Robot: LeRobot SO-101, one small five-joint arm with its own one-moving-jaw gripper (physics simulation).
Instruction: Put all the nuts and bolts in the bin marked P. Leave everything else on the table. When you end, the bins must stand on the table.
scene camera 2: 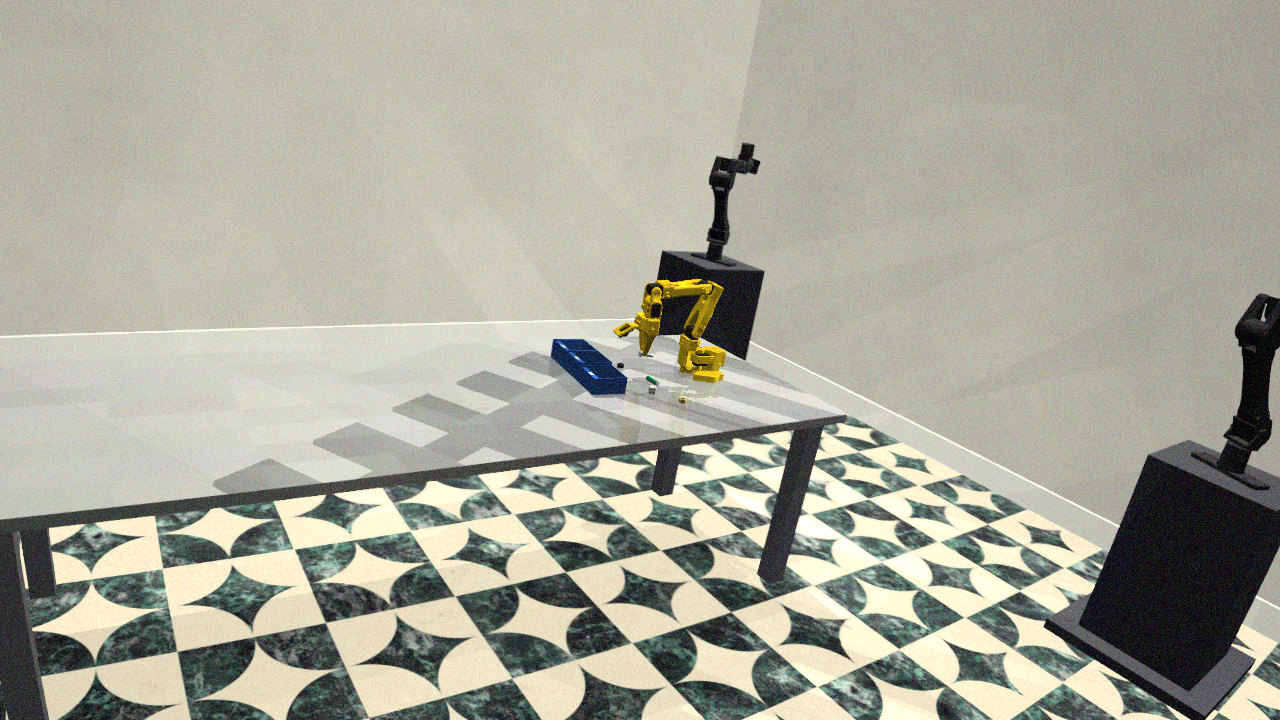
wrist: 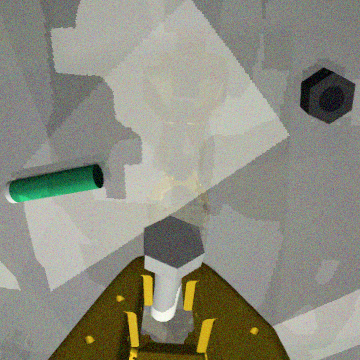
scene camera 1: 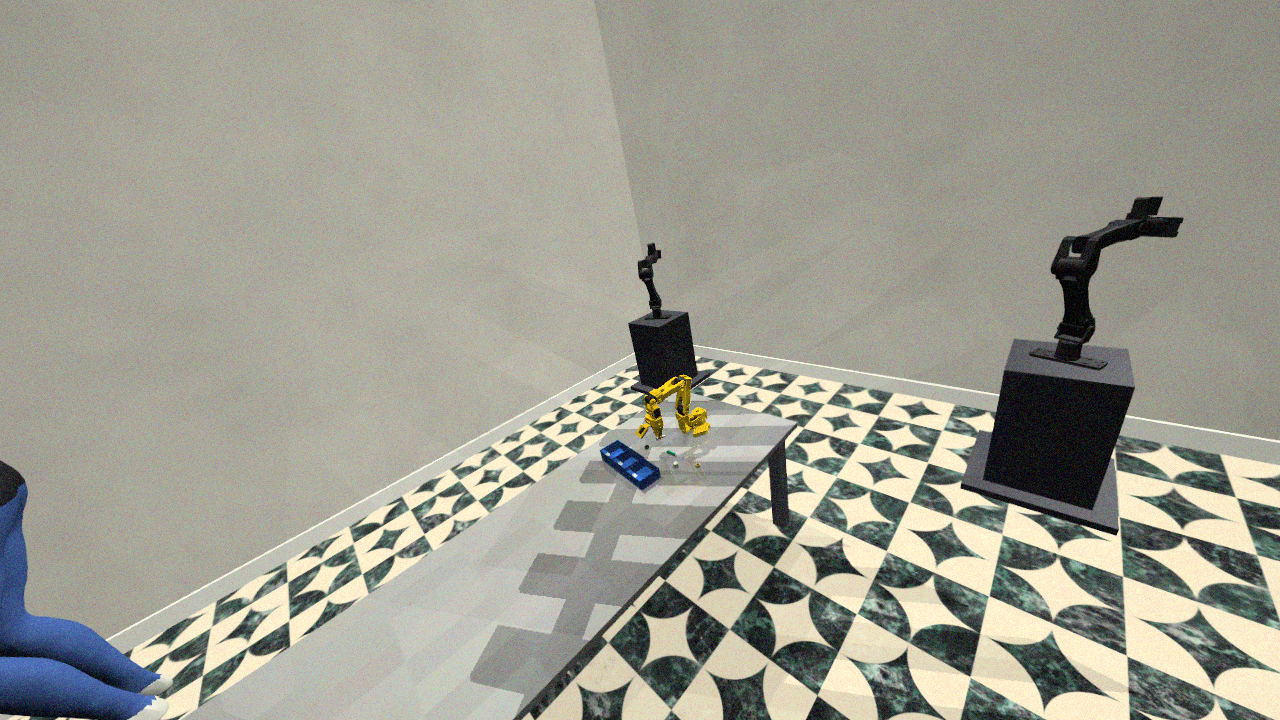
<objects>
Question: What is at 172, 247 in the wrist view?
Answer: A white bolt.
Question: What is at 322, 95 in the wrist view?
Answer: A black hex nut.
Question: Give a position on a blue three-compartment bin block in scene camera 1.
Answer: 630, 464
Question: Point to a green cylinder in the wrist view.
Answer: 87, 177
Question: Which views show the blue three-compartment bin block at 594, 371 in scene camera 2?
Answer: Scene camera 2 and scene camera 1 only.
</objects>
